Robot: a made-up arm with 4 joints. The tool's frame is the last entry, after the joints.
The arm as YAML. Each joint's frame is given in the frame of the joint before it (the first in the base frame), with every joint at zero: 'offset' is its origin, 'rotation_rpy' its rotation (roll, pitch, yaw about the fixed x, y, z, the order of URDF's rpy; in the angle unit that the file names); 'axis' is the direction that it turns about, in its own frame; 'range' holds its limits. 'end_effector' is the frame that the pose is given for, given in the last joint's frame.
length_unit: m
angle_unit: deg
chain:
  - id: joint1
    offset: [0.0, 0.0, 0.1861]
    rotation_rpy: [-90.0, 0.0, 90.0]
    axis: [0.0, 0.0, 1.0]
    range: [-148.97, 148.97]
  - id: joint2
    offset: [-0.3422, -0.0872, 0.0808]
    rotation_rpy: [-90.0, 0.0, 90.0]
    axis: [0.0, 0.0, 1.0]
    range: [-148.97, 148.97]
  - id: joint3
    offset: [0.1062, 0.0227, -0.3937]
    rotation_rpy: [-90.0, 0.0, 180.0]
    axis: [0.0, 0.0, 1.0]
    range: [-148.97, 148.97]
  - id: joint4
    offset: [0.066, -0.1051, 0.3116]
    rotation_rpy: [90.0, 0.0, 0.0]
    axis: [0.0, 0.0, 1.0]
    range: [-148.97, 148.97]
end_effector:
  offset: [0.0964, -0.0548, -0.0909]
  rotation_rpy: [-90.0, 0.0, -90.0]
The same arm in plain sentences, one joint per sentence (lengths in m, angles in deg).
The arm has four revolute joints in a row. What follows holds with every joint at zero, and every direction is one of the base frame's.
The first joint is mounted 0.1861 m along +z from the base frame's origin and rotates about -x, from -148.97 to 148.97 deg.
The second joint is mounted 0.0808 m along -x and 0.3422 m along -y and 0.0872 m along +z from the first joint and rotates about -y, from -148.97 to 148.97 deg.
The third joint is mounted 0.0227 m along +x and 0.3937 m along +y and 0.1062 m along -z from the second joint and rotates about -x, from -148.97 to 148.97 deg.
The fourth joint is mounted 0.3116 m along -x and 0.1051 m along -y and 0.066 m along +z from the third joint and rotates about -y, from -148.97 to 148.97 deg.
The tool frame, which is the frame that the pose is given for, is mounted 0.0548 m along +x and 0.0909 m along +y and 0.0964 m along +z from the fourth joint; its axes are parallel to the base frame's.

